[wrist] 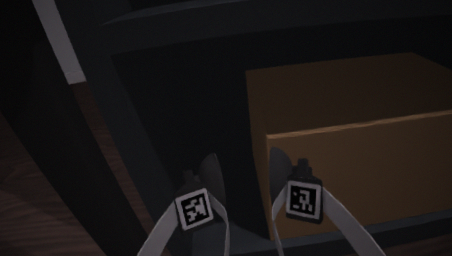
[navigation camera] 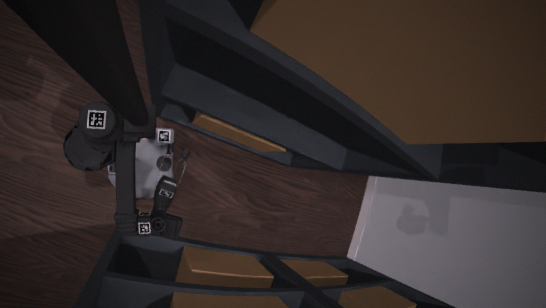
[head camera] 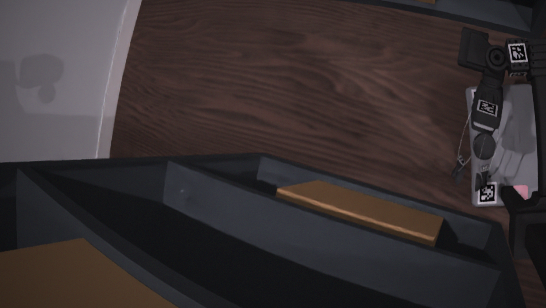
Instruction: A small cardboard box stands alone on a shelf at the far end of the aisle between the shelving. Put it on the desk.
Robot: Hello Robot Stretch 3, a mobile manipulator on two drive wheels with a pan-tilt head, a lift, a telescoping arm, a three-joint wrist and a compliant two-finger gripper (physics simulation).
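Where they show: gripper, fingertip midpoint: (wrist: 245,170) (navigation camera: 180,145) (head camera: 466,187); robot's base at its link origin: (navigation camera: 163,161) (head camera: 483,146).
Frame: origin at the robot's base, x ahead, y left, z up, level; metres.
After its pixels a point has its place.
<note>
My gripper (head camera: 471,176) {z 0.430, x 0.059, y 0.083 m} (navigation camera: 177,153) {z 0.430, x 0.059, y 0.083 m} (wrist: 245,170) {z 0.430, x 0.059, y 0.083 m} is open, with nothing between its fingers. In the wrist view it points at a compartment of the dark shelving (head camera: 215,197) {z 0.534, x 0.623, y 0.080 m} (navigation camera: 225,107) {z 0.534, x 0.196, y 0.216 m} (wrist: 250,30) {z 0.504, x 0.122, y 0.194 m}. A brown cardboard box (wrist: 360,165) {z 0.266, x 0.292, y 0.162 m} is there, its left edge behind the right fingertip and most of it to the right. A low box (head camera: 360,212) {z 0.323, x 0.347, y 0.144 m} (navigation camera: 240,132) {z 0.345, x 0.327, y 0.153 m} in that shelving also shows in the head and navigation views. I cannot tell whether any box in view is the small one of the task. The desk does not show in these views.
A large box (head camera: 75,280) {z 1.067, x 0.422, y 0.121 m} (navigation camera: 425,65) {z 1.144, x 0.259, y 0.172 m} is higher in the same shelving. Opposite shelving (navigation camera: 292,275) {z 0.347, x 0.646, y -0.622 m} at the bottom of the navigation view holds several boxes, one (navigation camera: 230,267) {z 0.276, x 0.307, y -0.525 m} near my wrist. A pale wall (head camera: 60,30) {z 0.458, x 1.612, y -0.647 m} (navigation camera: 475,240) {z 0.985, x 1.670, y -0.462 m} closes the aisle's end beyond the wooden floor (head camera: 275,90) {z 0.000, x 0.747, y -0.242 m} (navigation camera: 250,205) {z 0.001, x 0.536, y -0.271 m}.
</note>
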